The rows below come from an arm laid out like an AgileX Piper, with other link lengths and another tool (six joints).
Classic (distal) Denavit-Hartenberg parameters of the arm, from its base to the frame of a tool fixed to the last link. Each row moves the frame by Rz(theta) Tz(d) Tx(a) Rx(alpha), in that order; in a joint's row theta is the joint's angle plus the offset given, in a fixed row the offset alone. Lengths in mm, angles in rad.
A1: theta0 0; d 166.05; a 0; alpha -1.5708
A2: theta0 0.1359; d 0; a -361.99; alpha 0
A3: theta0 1.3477; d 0; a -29.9; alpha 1.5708
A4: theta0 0; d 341.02; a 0; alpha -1.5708
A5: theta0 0; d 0; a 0; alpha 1.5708
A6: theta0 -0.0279; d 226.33; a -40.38; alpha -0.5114
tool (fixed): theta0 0; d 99.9; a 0; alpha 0
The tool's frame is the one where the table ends.
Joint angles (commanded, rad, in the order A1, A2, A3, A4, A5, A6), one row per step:
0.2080 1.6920 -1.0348 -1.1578 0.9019 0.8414
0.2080 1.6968 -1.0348 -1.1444 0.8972 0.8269
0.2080 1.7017 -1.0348 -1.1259 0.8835 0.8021
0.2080 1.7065 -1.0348 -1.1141 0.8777 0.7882
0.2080 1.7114 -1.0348 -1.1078 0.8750 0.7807
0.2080 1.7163 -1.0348 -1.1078 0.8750 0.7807
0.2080 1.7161 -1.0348 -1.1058 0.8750 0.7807
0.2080 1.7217 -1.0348 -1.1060 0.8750 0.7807
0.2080 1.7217 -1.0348 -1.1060 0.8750 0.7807
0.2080 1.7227 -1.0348 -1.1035 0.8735 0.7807
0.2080 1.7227 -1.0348 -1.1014 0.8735 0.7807
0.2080 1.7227 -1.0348 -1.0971 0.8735 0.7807
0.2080 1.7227 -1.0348 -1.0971 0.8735 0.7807
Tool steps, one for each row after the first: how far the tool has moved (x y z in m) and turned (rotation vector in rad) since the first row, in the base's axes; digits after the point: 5 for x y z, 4 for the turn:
-0.00138 0.00233 -0.00558 0.0056 0.0147 0.0051
-0.00221 0.00760 -0.01260 0.0155 0.0338 0.0208
-0.00325 0.01017 -0.01778 0.0207 0.0471 0.0274
-0.00397 0.01144 -0.02180 0.0229 0.0566 0.0307
-0.00415 0.01140 -0.02451 0.0219 0.0614 0.0306
-0.00437 0.01155 -0.02469 0.0236 0.0615 0.0295
-0.00457 0.01149 -0.02775 0.0224 0.0670 0.0295
-0.00457 0.01149 -0.02775 0.0224 0.0670 0.0295
-0.00463 0.01206 -0.02869 0.0251 0.0678 0.0293
-0.00488 0.01222 -0.02899 0.0269 0.0682 0.0282
-0.00538 0.01255 -0.02961 0.0304 0.0688 0.0259
-0.00538 0.01255 -0.02961 0.0304 0.0688 0.0259

